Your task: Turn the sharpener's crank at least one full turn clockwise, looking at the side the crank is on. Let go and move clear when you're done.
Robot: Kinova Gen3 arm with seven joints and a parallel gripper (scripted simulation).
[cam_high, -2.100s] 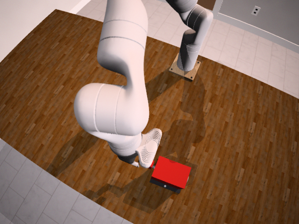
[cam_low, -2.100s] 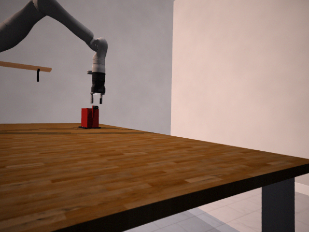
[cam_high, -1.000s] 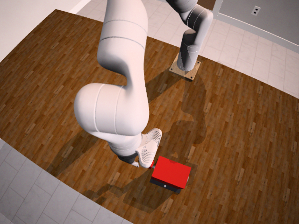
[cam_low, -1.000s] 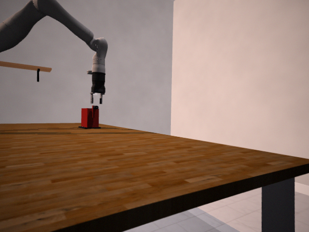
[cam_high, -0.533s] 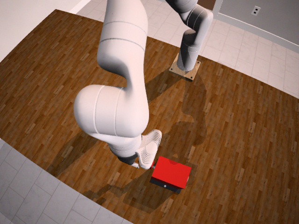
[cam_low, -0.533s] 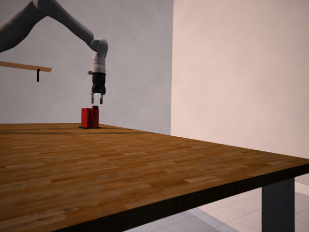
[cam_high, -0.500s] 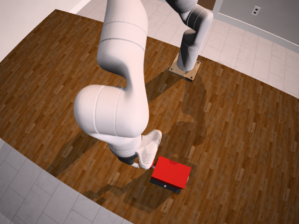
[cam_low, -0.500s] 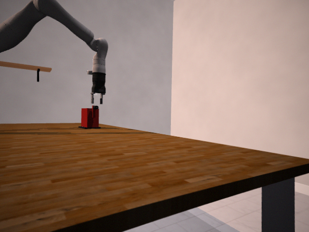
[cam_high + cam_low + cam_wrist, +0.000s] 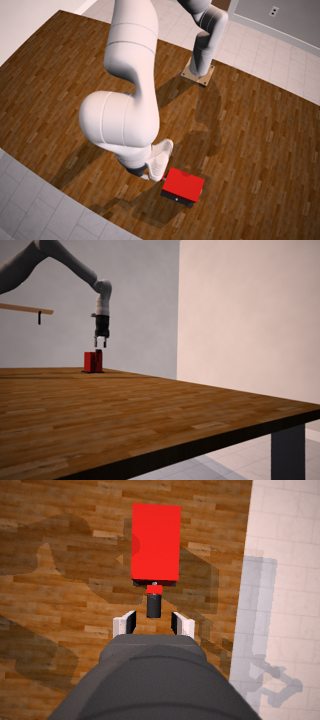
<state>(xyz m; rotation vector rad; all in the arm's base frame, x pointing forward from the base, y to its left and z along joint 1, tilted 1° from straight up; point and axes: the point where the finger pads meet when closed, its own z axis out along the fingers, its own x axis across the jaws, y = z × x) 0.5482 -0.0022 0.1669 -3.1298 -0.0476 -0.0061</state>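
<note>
The crank is 50 mm below my hand and 20 mm to the left of it.
</note>
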